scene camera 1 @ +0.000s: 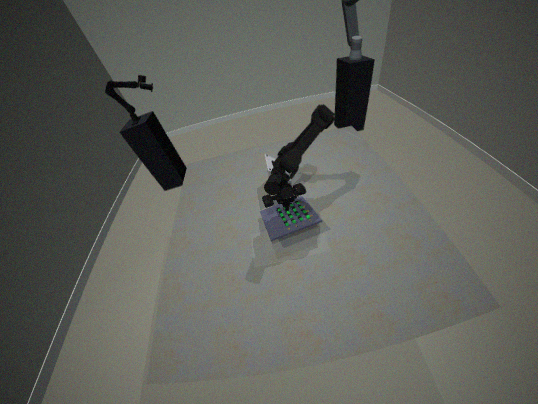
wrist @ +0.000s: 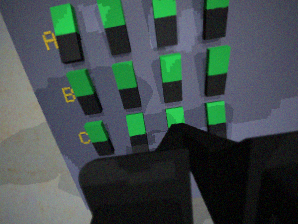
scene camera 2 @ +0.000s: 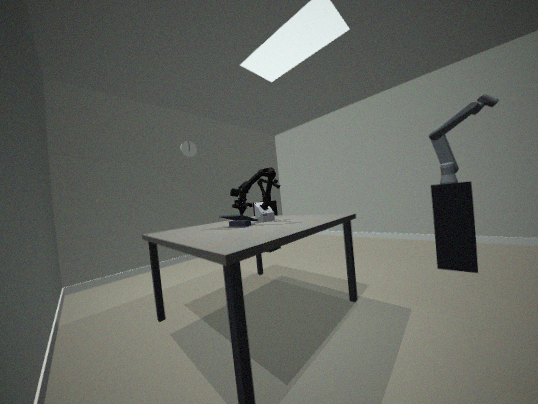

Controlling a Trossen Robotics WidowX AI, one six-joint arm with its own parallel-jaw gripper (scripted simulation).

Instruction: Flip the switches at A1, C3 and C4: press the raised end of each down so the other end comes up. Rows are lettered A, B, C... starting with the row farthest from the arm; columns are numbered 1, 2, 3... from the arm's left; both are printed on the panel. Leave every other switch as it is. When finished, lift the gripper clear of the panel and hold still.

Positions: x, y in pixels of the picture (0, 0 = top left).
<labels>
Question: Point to a switch A1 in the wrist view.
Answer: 66, 30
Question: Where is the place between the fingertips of my gripper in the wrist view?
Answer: At 177, 129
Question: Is my gripper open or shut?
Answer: Shut.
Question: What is my gripper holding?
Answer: Nothing.
</labels>
